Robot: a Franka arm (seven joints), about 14 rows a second.
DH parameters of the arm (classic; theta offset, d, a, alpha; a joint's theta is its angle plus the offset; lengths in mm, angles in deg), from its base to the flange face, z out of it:
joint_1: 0 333 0 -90
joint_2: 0 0 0 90
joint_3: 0 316 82.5 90
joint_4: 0 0 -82.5 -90
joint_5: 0 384 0 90
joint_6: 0 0 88 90
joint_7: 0 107 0 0
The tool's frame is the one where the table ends.
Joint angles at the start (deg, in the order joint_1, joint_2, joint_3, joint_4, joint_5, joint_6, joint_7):
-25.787 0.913 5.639 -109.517 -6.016 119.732 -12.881
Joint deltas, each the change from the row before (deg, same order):
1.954 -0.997 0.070 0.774 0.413 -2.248 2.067
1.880 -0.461 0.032 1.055 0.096 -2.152 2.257
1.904 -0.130 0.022 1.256 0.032 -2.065 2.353
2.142 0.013 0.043 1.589 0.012 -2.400 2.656
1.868 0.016 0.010 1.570 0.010 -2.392 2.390
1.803 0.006 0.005 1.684 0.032 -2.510 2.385
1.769 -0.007 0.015 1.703 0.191 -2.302 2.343
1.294 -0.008 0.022 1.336 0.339 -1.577 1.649
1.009 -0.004 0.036 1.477 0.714 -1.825 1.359
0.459 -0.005 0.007 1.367 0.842 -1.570 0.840
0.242 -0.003 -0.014 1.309 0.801 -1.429 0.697
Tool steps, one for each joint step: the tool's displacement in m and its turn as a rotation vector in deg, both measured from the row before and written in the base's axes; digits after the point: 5 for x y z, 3 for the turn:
0.00250 0.02091 0.01260 0.608 0.094 -0.360
0.00335 0.01880 0.00984 0.431 0.318 -0.539
0.00408 0.01848 0.00846 0.397 0.371 -0.595
0.00435 0.02089 0.00935 0.408 0.495 -0.665
0.00267 0.01808 0.00920 0.335 0.555 -0.712
0.00161 0.01751 0.01010 0.306 0.560 -0.796
0.00104 0.01756 0.01072 0.389 0.321 -0.786
0.00052 0.01328 0.00878 0.444 0.037 -0.510
-0.00046 0.01123 0.00947 0.802 0.165 -0.539
-0.00098 0.00583 0.00894 0.889 0.077 -0.557
-0.00120 0.00351 0.00866 0.840 0.025 -0.601

